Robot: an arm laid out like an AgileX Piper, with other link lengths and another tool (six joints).
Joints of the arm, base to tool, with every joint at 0 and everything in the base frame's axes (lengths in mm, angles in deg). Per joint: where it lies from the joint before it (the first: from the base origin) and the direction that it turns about. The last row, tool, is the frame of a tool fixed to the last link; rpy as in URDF.
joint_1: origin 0.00 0.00 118.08 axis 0 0 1
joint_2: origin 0.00 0.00 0.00 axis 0 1 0
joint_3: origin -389.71 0.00 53.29 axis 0 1 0
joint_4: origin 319.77 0.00 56.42 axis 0.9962 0 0.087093
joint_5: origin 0.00 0.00 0.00 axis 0 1 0
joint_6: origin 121.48 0.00 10.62 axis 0.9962 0 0.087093
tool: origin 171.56 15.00 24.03 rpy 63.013 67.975 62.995
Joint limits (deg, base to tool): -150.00..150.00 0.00..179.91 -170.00..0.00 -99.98..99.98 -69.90..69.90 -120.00..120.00
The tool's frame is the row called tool.
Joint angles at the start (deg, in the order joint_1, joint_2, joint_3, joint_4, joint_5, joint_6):
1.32 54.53 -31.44 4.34 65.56 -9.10
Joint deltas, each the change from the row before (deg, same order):
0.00 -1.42 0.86 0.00 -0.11 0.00
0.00 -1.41 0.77 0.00 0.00 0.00
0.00 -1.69 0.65 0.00 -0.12 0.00
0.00 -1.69 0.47 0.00 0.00 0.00
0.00 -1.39 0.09 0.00 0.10 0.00
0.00 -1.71 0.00 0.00 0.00 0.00
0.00 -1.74 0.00 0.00 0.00 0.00
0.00 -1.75 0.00 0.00 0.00 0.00
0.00 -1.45 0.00 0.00 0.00 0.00
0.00 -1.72 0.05 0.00 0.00 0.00
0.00 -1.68 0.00 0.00 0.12 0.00
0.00 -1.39 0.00 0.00 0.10 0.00
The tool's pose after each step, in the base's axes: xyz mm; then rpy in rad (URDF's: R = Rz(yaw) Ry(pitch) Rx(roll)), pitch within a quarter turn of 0, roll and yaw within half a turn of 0. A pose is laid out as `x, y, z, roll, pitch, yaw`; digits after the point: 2 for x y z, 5 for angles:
167.88, 40.16, 101.30, 3.04666, 0.19466, 2.94066
163.48, 40.06, 100.53, 3.04412, 0.20555, 2.94016
160.60, 39.97, 101.27, 3.03954, 0.22529, 2.93903
158.23, 39.92, 102.92, 3.03463, 0.24604, 2.93788
157.53, 39.92, 106.07, 3.02972, 0.26644, 2.93677
157.82, 39.93, 110.80, 3.02267, 0.29551, 2.93481
157.96, 39.93, 115.62, 3.01537, 0.32507, 2.93258
157.96, 39.93, 120.48, 3.00788, 0.35479, 2.93009
157.85, 39.93, 124.49, 3.00155, 0.37940, 2.92781
157.35, 39.92, 128.88, 2.99411, 0.40772, 2.92496
156.39, 39.92, 133.28, 2.98697, 0.43416, 2.92220
155.51, 39.91, 136.88, 2.98094, 0.45602, 2.91974

